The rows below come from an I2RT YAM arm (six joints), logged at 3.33 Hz.
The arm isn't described. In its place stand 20 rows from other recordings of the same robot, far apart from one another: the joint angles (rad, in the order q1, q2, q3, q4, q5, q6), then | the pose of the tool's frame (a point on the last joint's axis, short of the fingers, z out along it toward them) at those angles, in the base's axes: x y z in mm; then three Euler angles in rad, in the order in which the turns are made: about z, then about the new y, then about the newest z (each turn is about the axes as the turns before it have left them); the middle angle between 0 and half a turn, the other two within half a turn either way.
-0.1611 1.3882 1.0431 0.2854 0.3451 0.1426 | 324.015 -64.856 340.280 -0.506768 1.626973 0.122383
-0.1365 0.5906 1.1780 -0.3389 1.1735 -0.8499 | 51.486 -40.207 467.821 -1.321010 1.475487 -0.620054
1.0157 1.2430 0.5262 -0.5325 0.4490 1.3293 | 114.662 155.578 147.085 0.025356 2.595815 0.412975
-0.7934 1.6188 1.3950 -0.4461 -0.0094 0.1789 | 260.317 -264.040 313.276 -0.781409 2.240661 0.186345
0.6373 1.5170 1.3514 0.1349 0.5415 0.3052 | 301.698 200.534 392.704 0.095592 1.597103 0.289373
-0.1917 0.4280 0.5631 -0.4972 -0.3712 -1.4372 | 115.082 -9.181 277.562 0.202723 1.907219 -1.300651
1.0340 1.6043 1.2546 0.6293 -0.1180 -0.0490 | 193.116 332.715 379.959 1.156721 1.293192 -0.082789
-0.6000 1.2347 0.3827 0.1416 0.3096 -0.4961 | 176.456 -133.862 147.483 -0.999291 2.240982 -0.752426
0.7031 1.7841 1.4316 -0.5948 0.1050 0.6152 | 300.236 249.590 254.426 0.524527 2.510479 0.470491
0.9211 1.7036 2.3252 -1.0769 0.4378 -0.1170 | 202.337 241.382 519.907 0.440645 1.980415 -0.321662
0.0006 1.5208 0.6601 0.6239 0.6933 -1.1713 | 310.586 -22.565 206.720 -0.706646 1.752225 -1.324322
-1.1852 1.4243 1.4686 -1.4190 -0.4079 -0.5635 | 104.988 -221.098 340.830 -0.037989 2.691399 0.543028
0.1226 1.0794 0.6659 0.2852 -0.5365 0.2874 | 243.543 48.343 289.379 0.662733 1.680991 0.353245
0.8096 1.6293 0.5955 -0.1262 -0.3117 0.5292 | 168.271 192.448 98.319 1.488498 2.631349 1.142652
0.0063 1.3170 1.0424 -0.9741 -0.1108 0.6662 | 240.401 5.451 256.606 0.344272 2.801600 0.986154
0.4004 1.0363 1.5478 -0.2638 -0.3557 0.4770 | 155.297 79.194 539.249 0.766338 1.338896 0.389157
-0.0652 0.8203 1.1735 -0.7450 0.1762 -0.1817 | 149.132 -15.991 405.979 -0.255513 1.956208 -0.253997
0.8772 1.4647 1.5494 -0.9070 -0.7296 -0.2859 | 173.230 245.478 382.863 1.797454 2.148611 0.336591
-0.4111 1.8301 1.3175 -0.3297 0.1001 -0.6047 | 368.437 -164.497 219.158 -0.560832 2.407503 -0.716241
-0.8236 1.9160 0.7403 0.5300 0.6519 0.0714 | 215.701 -264.626 97.337 -1.586291 2.069579 -0.357352
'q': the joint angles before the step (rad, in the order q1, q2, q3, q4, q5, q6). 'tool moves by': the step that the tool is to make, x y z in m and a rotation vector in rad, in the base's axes. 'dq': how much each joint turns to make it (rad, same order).
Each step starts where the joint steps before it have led.
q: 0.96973 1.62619 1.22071 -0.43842 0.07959 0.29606
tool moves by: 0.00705 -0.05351 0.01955 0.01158 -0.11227 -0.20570
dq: -0.09886 -0.17166 -0.11233 0.01489 0.13333 0.02053
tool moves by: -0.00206 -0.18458 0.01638 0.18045 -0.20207 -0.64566
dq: -0.57711 -0.48989 -0.33041 0.08668 0.03396 0.07622
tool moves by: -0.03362 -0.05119 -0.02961 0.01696 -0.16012 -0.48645
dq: -0.17383 -0.21702 -0.23342 0.12428 0.28662 0.13693
